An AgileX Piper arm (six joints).
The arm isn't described. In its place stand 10 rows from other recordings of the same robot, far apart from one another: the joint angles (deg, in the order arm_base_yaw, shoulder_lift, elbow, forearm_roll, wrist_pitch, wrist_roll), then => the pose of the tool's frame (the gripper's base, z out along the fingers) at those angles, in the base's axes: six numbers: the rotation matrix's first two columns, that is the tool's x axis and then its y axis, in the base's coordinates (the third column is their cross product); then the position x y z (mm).
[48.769, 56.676, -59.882, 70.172, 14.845, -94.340] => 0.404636 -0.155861 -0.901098 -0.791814 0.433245 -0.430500 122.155 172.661 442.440
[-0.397, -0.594, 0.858, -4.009, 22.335, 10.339] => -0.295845 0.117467 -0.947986 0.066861 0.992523 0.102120 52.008 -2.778 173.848
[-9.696, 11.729, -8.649, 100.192, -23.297, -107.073] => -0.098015 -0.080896 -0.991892 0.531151 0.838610 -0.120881 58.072 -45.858 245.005
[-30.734, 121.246, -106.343, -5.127, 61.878, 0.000] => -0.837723 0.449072 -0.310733 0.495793 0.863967 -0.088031 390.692 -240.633 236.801
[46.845, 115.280, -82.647, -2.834, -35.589, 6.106] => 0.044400 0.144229 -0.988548 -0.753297 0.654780 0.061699 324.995 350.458 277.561
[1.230, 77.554, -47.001, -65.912, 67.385, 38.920] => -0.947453 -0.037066 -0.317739 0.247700 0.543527 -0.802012 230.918 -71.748 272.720
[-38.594, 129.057, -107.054, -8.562, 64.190, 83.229] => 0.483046 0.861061 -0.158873 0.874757 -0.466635 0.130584 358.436 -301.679 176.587
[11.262, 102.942, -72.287, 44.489, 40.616, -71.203] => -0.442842 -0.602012 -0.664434 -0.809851 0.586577 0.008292 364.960 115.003 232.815
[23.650, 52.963, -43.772, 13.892, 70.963, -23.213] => -0.694906 -0.643450 -0.321058 -0.704237 0.699256 0.122849 116.208 73.438 289.816
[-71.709, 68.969, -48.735, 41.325, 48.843, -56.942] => -0.564779 0.458489 -0.686158 0.539239 0.834439 0.113721 114.096 -201.020 290.373
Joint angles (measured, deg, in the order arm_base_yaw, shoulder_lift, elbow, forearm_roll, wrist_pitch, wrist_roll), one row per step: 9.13, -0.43, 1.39, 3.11, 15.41, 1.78; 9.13, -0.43, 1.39, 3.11, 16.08, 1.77; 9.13, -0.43, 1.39, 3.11, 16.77, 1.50; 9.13, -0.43, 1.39, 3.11, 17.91, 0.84; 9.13, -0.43, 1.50, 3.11, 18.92, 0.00; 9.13, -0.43, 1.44, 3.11, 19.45, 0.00; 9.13, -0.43, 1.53, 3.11, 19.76, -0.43; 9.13, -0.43, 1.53, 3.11, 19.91, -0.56; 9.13, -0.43, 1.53, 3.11, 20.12, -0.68; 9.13, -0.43, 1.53, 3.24, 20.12, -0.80; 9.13, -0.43, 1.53, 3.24, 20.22, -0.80; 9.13, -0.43, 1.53, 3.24, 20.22, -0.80; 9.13, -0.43, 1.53, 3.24, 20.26, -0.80; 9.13, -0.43, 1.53, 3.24, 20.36, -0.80; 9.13, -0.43, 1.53, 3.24, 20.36, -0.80; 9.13, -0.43, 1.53, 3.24, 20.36, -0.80; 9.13, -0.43, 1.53, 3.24, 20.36, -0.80; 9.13, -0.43, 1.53, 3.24, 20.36, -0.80; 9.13, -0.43, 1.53, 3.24, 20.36, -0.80; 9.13, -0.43, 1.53, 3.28, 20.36, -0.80
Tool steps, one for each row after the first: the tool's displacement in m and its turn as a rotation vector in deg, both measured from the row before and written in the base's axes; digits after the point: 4 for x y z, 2 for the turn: -0.0002, 0.0000, -0.0010, -0.12, 0.66, 0.04; -0.0002, 0.0000, -0.0011, -0.37, 0.63, 0.10; -0.0004, 0.0000, -0.0018, -0.82, 1.01, 0.21; -0.0004, 0.0000, -0.0022, -0.98, 0.96, 0.26; -0.0002, 0.0000, -0.0005, -0.08, 0.46, 0.03; -0.0001, 0.0000, -0.0010, -0.47, 0.32, 0.13; -0.0001, 0.0000, -0.0002, -0.15, 0.13, 0.04; -0.0001, 0.0000, -0.0003, -0.15, 0.19, 0.04; 0.0000, 0.0001, 0.0000, 0.01, 0.00, 0.04; 0.0000, 0.0000, -0.0002, -0.02, 0.10, 0.01; 0.0000, 0.0000, 0.0000, 0.00, 0.00, 0.00; 0.0000, 0.0000, -0.0001, -0.01, 0.04, 0.00; 0.0000, 0.0000, -0.0002, -0.02, 0.10, 0.01; 0.0000, 0.0000, 0.0000, 0.00, 0.00, 0.00; 0.0000, 0.0000, 0.0000, 0.00, 0.00, 0.00; 0.0000, 0.0000, 0.0000, 0.00, 0.00, 0.00; 0.0000, 0.0000, 0.0000, 0.00, 0.00, 0.00; 0.0000, 0.0000, 0.0000, 0.00, 0.00, 0.00; 0.0000, 0.0000, 0.0000, 0.04, 0.01, 0.00
